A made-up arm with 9 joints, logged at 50 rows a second.
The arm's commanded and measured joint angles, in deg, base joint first. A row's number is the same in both.
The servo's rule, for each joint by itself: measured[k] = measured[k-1] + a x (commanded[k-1-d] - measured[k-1]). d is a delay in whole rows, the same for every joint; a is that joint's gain. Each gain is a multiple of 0.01, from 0.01 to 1. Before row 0 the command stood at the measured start. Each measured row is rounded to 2 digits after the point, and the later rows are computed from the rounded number. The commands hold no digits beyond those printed.
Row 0, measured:
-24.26, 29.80, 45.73, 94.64, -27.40, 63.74, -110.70, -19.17, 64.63
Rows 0 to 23, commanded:
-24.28, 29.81, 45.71, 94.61, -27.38, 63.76, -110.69, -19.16, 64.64
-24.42, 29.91, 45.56, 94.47, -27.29, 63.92, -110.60, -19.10, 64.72
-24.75, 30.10, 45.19, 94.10, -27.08, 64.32, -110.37, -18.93, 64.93
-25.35, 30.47, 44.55, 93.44, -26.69, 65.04, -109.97, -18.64, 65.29
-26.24, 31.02, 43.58, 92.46, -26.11, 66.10, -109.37, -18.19, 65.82
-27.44, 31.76, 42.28, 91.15, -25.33, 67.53, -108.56, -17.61, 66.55
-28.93, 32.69, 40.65, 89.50, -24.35, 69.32, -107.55, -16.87, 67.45
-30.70, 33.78, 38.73, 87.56, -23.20, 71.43, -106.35, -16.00, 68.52
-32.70, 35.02, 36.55, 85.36, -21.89, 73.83, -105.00, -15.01, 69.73
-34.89, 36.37, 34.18, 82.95, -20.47, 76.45, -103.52, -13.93, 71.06
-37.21, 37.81, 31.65, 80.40, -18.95, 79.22, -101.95, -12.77, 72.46
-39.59, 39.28, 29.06, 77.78, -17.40, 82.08, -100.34, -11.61, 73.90
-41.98, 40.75, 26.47, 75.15, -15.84, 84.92, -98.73, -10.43, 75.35
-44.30, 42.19, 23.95, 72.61, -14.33, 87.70, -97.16, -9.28, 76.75
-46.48, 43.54, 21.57, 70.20, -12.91, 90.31, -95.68, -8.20, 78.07
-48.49, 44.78, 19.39, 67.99, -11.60, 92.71, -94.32, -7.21, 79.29
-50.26, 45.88, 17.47, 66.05, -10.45, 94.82, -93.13, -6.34, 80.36
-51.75, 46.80, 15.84, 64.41, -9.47, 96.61, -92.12, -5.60, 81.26
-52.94, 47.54, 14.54, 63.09, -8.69, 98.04, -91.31, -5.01, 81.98
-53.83, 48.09, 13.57, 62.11, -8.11, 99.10, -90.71, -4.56, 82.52
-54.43, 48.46, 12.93, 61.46, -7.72, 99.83, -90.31, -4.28, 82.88
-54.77, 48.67, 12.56, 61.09, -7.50, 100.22, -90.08, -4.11, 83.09
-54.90, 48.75, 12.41, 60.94, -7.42, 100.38, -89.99, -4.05, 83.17
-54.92, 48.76, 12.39, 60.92, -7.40, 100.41, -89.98, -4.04, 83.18
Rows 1 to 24, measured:
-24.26, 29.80, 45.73, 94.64, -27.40, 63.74, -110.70, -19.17, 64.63
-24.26, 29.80, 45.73, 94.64, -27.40, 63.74, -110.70, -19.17, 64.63
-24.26, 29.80, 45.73, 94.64, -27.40, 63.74, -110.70, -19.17, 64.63
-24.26, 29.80, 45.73, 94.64, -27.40, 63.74, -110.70, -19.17, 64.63
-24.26, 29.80, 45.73, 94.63, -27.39, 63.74, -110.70, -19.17, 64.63
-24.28, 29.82, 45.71, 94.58, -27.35, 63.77, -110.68, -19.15, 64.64
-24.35, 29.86, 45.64, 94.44, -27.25, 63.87, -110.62, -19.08, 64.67
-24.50, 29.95, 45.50, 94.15, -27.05, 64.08, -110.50, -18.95, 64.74
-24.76, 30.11, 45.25, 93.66, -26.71, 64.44, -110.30, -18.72, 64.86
-25.16, 30.36, 44.86, 92.93, -26.21, 65.00, -109.99, -18.39, 65.05
-25.73, 30.71, 44.31, 91.94, -25.54, 65.78, -109.55, -17.93, 65.31
-26.48, 31.17, 43.58, 90.67, -24.70, 66.80, -108.97, -17.35, 65.66
-27.41, 31.75, 42.67, 89.13, -23.69, 68.07, -108.26, -16.65, 66.11
-28.53, 32.44, 41.57, 87.34, -22.53, 69.58, -107.41, -15.83, 66.65
-29.83, 33.25, 40.28, 85.33, -21.24, 71.32, -106.43, -14.91, 67.29
-31.29, 34.15, 38.82, 83.14, -19.86, 73.26, -105.33, -13.92, 68.02
-32.89, 35.14, 37.21, 80.82, -18.41, 75.36, -104.14, -12.87, 68.83
-34.60, 36.20, 35.49, 78.44, -16.94, 77.58, -102.88, -11.79, 69.70
-36.38, 37.30, 33.68, 76.05, -15.49, 79.87, -101.58, -10.71, 70.62
-38.20, 38.42, 31.82, 73.71, -14.09, 82.18, -100.27, -9.66, 71.57
-40.01, 39.54, 29.95, 71.49, -12.78, 84.46, -98.98, -8.66, 72.54
-41.77, 40.63, 28.12, 69.44, -11.59, 86.65, -97.75, -7.74, 73.50
-43.45, 41.67, 26.35, 67.60, -10.55, 88.70, -96.59, -6.92, 74.43
-45.01, 42.63, 24.69, 66.01, -9.67, 90.57, -95.53, -6.21, 75.32
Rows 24 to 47, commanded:
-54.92, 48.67, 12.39, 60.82, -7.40, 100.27, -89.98, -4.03, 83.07
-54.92, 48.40, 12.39, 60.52, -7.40, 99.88, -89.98, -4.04, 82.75
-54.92, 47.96, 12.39, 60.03, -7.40, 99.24, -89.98, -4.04, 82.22
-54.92, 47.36, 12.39, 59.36, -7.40, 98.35, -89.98, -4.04, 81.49
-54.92, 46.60, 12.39, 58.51, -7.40, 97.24, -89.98, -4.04, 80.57
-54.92, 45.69, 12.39, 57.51, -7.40, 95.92, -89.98, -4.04, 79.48
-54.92, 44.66, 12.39, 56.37, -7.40, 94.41, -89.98, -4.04, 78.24
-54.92, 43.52, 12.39, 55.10, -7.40, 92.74, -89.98, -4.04, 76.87
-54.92, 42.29, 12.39, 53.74, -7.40, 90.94, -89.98, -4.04, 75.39
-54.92, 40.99, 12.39, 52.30, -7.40, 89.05, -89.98, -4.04, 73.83
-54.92, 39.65, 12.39, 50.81, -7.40, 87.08, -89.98, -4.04, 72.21
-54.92, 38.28, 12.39, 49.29, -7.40, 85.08, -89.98, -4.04, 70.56
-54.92, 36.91, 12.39, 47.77, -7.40, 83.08, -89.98, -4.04, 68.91
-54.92, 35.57, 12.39, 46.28, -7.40, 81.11, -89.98, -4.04, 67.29
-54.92, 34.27, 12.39, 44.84, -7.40, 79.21, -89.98, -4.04, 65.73
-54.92, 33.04, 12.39, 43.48, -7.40, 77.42, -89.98, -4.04, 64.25
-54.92, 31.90, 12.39, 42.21, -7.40, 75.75, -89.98, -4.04, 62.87
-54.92, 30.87, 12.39, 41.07, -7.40, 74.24, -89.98, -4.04, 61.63
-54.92, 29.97, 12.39, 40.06, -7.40, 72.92, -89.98, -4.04, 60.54
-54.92, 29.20, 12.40, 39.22, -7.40, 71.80, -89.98, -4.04, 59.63
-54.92, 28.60, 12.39, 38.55, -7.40, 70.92, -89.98, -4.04, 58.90
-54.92, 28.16, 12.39, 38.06, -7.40, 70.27, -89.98, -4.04, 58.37
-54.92, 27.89, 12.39, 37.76, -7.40, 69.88, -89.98, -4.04, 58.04
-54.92, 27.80, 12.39, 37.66, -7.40, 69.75, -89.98, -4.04, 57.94
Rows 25 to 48, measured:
-46.42, 43.50, 23.16, 64.69, -8.97, 92.24, -94.59, -5.63, 76.15
-47.67, 44.28, 21.78, 63.65, -8.44, 93.68, -93.78, -5.17, 76.91
-48.75, 44.95, 20.56, 62.86, -8.07, 94.89, -93.10, -4.83, 77.60
-49.68, 45.52, 19.50, 62.30, -7.83, 95.88, -92.54, -4.59, 78.21
-50.47, 45.99, 18.58, 61.87, -7.68, 96.67, -92.08, -4.42, 78.74
-51.14, 46.35, 17.78, 61.48, -7.58, 97.25, -91.70, -4.31, 79.18
-51.71, 46.59, 17.08, 61.06, -7.52, 97.61, -91.39, -4.23, 79.51
-52.19, 46.71, 16.47, 60.57, -7.48, 97.74, -91.14, -4.17, 79.73
-52.60, 46.69, 15.94, 59.97, -7.45, 97.65, -90.93, -4.13, 79.82
-52.95, 46.54, 15.48, 59.26, -7.43, 97.34, -90.76, -4.10, 79.78
-53.25, 46.26, 15.08, 58.42, -7.42, 96.81, -90.62, -4.08, 79.61
-53.50, 45.85, 14.73, 57.46, -7.41, 96.08, -90.50, -4.07, 79.31
-53.71, 45.32, 14.43, 56.38, -7.41, 95.15, -90.41, -4.06, 78.88
-53.89, 44.67, 14.16, 55.20, -7.41, 94.05, -90.33, -4.05, 78.32
-54.04, 43.92, 13.93, 53.93, -7.41, 92.80, -90.27, -4.05, 77.65
-54.17, 43.07, 13.73, 52.58, -7.41, 91.41, -90.22, -4.05, 76.87
-54.28, 42.15, 13.56, 51.19, -7.41, 89.91, -90.18, -4.05, 75.99
-54.38, 41.16, 13.41, 49.77, -7.41, 88.33, -90.14, -4.05, 75.03
-54.46, 40.13, 13.28, 48.34, -7.41, 86.69, -90.11, -4.05, 74.01
-54.53, 39.07, 13.16, 46.93, -7.41, 85.02, -90.09, -4.05, 72.94
-54.59, 37.99, 13.06, 45.56, -7.41, 83.35, -90.07, -4.05, 71.83
-54.64, 36.92, 12.97, 44.26, -7.41, 81.71, -90.05, -4.05, 70.71
-54.68, 35.88, 12.89, 43.04, -7.41, 80.13, -90.04, -4.05, 69.59
-54.72, 34.88, 12.83, 41.93, -7.41, 78.63, -90.03, -4.05, 68.49

